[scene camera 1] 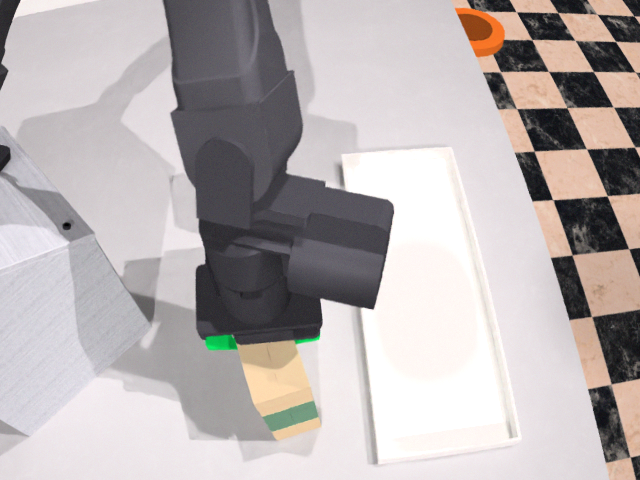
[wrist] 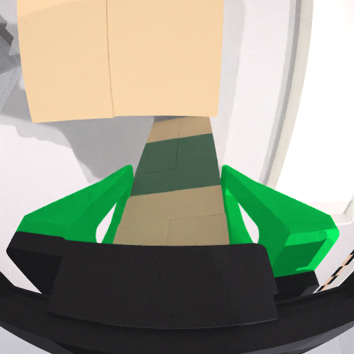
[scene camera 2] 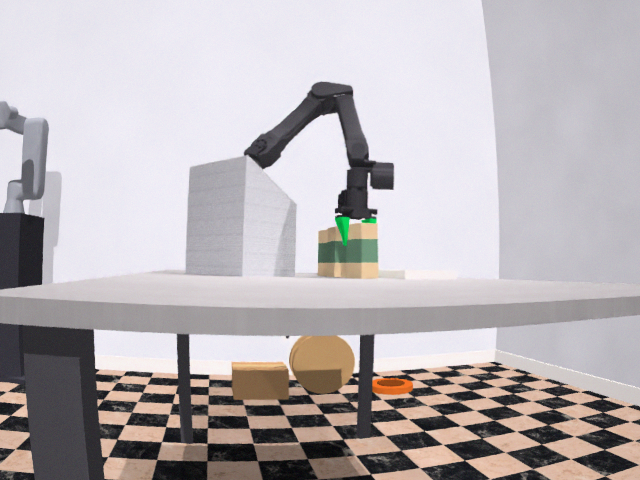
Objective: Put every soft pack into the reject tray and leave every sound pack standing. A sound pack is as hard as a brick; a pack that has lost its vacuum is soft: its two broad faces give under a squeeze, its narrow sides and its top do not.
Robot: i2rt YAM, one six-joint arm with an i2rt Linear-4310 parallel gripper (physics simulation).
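Frame: origin at the arm's base, x ahead, y left, z up, level; metres.
Where they show: gripper, between the fingertips: (scene camera 1: 267, 340) (scene camera 2: 354, 246); arm's base, origin of its link: (scene camera 2: 242, 185).
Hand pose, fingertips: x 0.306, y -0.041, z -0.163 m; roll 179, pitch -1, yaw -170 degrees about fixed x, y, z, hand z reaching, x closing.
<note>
Things, the pixels of their top centre, and the offset from my fingertips.
- tan pack with a green band, centre of its top: (scene camera 1: 271, 352) (scene camera 2: 362, 223) 0.014 m ahead, 0.036 m right, 0.057 m up
- second tan pack, centre of its top: (scene camera 2: 326, 249) 0.057 m back, 0.201 m left, 0.004 m down
- white reject tray, centre of its top: (scene camera 1: 424, 280) (scene camera 2: 402, 270) 0.160 m ahead, 0.108 m left, 0.062 m down
A tan pack with a green band (scene camera 1: 279, 379) (scene camera 2: 368, 250) (wrist: 175, 217) stands on the table, slightly turned. My gripper (scene camera 1: 264, 341) (scene camera 2: 357, 232) (wrist: 176, 174) points down over it and is shut on its upper part, one green fingertip at each broad face. In the wrist view both fingers meet the pack. Whether the faces give cannot be told. A second tan pack (scene camera 2: 324, 253) (wrist: 120, 55) stands behind the held one; the arm hides it in scene camera 1. The white reject tray (scene camera 1: 439, 403) (scene camera 2: 431, 274) (wrist: 330, 100) lies to the right, with no pack visible in it.
A large grey block (scene camera 1: 62, 330) (scene camera 2: 217, 222) stands left of the packs, with the arm's base on it. The arm hangs partly over the tray's left edge in scene camera 1. An orange ring (scene camera 1: 495, 33) (scene camera 2: 407, 387) lies on the floor beyond the table.
</note>
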